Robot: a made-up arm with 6 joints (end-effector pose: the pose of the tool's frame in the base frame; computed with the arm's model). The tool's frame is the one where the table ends. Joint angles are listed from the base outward.
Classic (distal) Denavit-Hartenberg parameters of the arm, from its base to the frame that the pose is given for. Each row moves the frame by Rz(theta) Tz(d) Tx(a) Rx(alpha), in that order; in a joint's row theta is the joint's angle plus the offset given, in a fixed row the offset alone. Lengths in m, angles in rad.
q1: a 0; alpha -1.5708; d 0.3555; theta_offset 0
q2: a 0.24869; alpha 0; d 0; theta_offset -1.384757
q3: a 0.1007; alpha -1.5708; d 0; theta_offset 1.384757
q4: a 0; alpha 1.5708; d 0.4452; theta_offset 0
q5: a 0.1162; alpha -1.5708; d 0; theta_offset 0
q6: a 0; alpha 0; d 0.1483; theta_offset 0
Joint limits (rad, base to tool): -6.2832..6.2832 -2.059..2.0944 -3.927..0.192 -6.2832..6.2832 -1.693..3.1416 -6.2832..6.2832
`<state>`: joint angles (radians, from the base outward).
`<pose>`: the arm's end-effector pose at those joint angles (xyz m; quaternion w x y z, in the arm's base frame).
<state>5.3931 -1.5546 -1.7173 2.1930 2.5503 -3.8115</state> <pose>-0.1998 0.4780 0.7624 0.2576 -0.8139 0.5199 0.0311</pose>
Working (the frame after each row of the table, in the pose's form):
after q1: 0.0000 0.0000 0.3555 0.6382 -0.6382 0.3044 -0.3044
after q2: -0.1533 0.1893 0.4055 0.2384 0.3673 0.6042 0.6657
after q3: -0.2162 0.2669 0.3924 0.4296 -0.0588 0.0280 0.9007
after q4: -0.2526 0.3119 0.8338 0.4265 0.4292 -0.6071 -0.5151
after q5: -0.2320 0.4111 0.8907 0.1140 -0.7585 -0.5978 -0.2330

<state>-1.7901 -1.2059 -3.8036 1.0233 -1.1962 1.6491</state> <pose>-0.0354 0.5499 0.1850 0.4587 -0.2888 -0.8377 -0.0662</pose>
Working (the frame after each row of the table, in the pose's form):
after q1: 0.0000 0.0000 0.3555 0.4423 -0.4423 0.5517 -0.5517
after q2: 0.0461 0.2068 0.4857 0.4106 0.6512 0.2755 0.5757
after q3: 0.0397 0.1780 0.3894 0.4640 -0.5029 0.6273 0.3720
after q4: 0.1323 0.5935 0.2591 0.2502 0.0644 0.9508 -0.1709
after q5: 0.0730 0.4942 0.2696 0.2628 0.4191 -0.7807 -0.3818

